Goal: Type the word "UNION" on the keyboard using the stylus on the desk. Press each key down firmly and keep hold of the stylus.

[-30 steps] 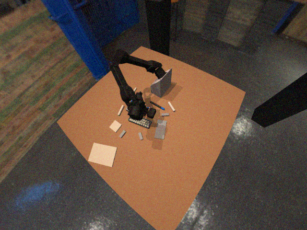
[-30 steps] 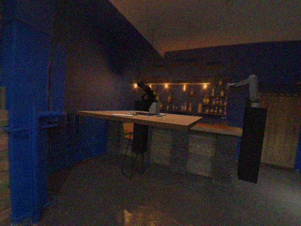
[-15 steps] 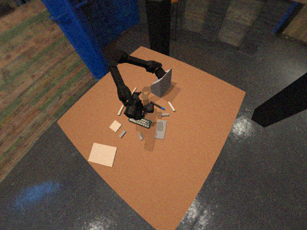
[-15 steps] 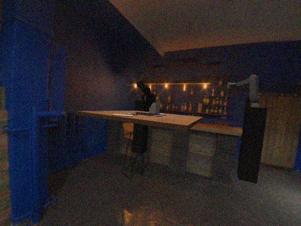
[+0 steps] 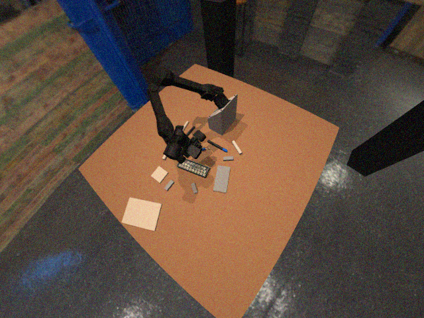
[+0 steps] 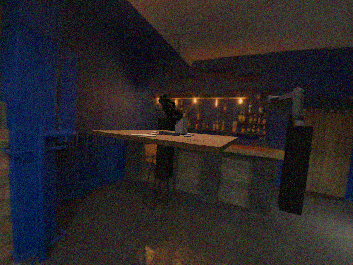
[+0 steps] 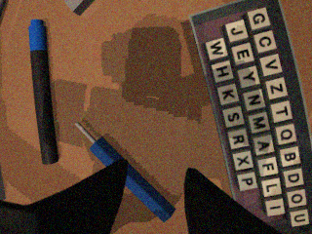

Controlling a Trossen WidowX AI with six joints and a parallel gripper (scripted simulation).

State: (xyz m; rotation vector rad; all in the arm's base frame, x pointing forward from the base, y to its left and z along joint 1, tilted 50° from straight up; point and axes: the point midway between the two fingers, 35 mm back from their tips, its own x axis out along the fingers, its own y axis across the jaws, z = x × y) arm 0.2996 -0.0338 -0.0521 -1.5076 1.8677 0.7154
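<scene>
The stylus lies 60 mm behind my gripper tip, 20 mm to the right of it and 70 mm below it. From my gripper tip the other things lie so: grey slab 10 mm ahead, 190 mm to the left, 70 mm below; then small tan pad 220 mm ahead, 120 mm to the right, 70 mm below; then large tan sheet 440 mm ahead, 30 mm to the right, 70 mm below.
</scene>
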